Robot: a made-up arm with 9 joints. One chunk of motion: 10 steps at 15 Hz.
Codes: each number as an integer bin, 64 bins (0 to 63) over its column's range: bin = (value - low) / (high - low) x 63, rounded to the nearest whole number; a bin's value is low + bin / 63 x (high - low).
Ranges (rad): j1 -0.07..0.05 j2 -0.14..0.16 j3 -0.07..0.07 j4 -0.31..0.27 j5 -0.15..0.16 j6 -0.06..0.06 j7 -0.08..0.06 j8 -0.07..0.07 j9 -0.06..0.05
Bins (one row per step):
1: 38 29 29 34 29 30 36 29 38
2: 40 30 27 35 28 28 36 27 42
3: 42 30 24 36 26 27 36 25 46
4: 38 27 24 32 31 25 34 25 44
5: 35 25 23 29 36 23 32 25 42
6: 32 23 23 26 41 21 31 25 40
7: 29 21 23 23 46 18 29 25 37
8: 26 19 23 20 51 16 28 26 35
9: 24 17 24 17 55 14 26 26 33
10: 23 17 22 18 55 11 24 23 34
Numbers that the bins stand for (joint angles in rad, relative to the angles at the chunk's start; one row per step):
1: 0.0024 -0.0019 -0.0056 0.0030 -0.0073 -0.0029 0.0000 -0.0056 0.0063
2: 0.0062 0.0029 -0.0100 0.0122 -0.0122 -0.0067 0.0000 -0.0100 0.0133
3: 0.0100 0.0029 -0.0167 0.0214 -0.0221 -0.0086 0.0000 -0.0144 0.0203
4: 0.0024 -0.0114 -0.0167 -0.0154 0.0025 -0.0124 -0.0044 -0.0144 0.0168
5: -0.0033 -0.0210 -0.0189 -0.0430 0.0271 -0.0162 -0.0089 -0.0144 0.0133
6: -0.0090 -0.0305 -0.0189 -0.0706 0.0517 -0.0200 -0.0111 -0.0144 0.0098
7: -0.0148 -0.0400 -0.0189 -0.0983 0.0763 -0.0257 -0.0156 -0.0144 0.0046
8: -0.0205 -0.0495 -0.0189 -0.1259 0.1010 -0.0295 -0.0178 -0.0122 0.0011
9: -0.0243 -0.0590 -0.0167 -0.1535 0.1206 -0.0333 -0.0222 -0.0122 -0.0024
10: -0.0262 -0.0590 -0.0211 -0.1443 0.1206 -0.0390 -0.0267 -0.0189 -0.0006

